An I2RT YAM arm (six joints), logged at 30 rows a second.
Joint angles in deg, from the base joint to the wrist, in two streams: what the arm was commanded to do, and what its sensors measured. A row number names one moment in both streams.
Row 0, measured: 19.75 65.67 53.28 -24.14 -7.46 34.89
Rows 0 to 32, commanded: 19.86 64.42 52.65 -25.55 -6.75 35.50; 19.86 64.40 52.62 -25.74 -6.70 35.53; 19.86 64.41 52.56 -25.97 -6.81 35.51; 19.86 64.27 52.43 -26.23 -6.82 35.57; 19.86 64.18 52.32 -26.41 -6.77 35.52; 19.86 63.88 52.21 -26.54 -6.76 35.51; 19.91 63.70 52.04 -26.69 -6.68 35.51; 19.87 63.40 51.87 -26.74 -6.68 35.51; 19.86 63.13 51.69 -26.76 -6.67 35.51; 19.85 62.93 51.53 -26.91 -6.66 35.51; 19.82 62.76 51.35 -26.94 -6.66 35.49; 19.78 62.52 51.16 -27.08 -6.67 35.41; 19.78 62.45 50.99 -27.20 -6.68 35.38; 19.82 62.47 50.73 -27.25 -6.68 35.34; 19.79 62.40 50.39 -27.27 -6.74 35.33; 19.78 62.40 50.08 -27.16 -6.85 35.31; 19.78 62.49 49.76 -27.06 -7.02 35.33; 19.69 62.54 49.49 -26.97 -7.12 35.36; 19.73 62.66 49.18 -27.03 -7.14 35.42; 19.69 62.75 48.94 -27.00 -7.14 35.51; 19.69 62.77 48.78 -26.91 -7.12 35.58; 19.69 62.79 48.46 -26.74 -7.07 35.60; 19.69 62.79 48.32 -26.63 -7.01 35.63; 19.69 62.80 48.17 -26.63 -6.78 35.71; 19.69 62.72 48.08 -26.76 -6.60 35.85; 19.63 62.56 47.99 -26.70 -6.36 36.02; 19.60 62.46 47.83 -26.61 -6.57 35.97; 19.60 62.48 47.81 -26.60 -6.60 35.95; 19.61 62.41 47.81 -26.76 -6.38 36.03; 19.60 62.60 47.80 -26.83 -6.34 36.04; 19.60 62.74 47.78 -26.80 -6.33 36.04; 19.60 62.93 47.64 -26.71 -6.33 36.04; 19.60 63.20 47.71 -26.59 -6.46 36.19
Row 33, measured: 19.70 63.13 48.47 -26.24 -7.22 35.92
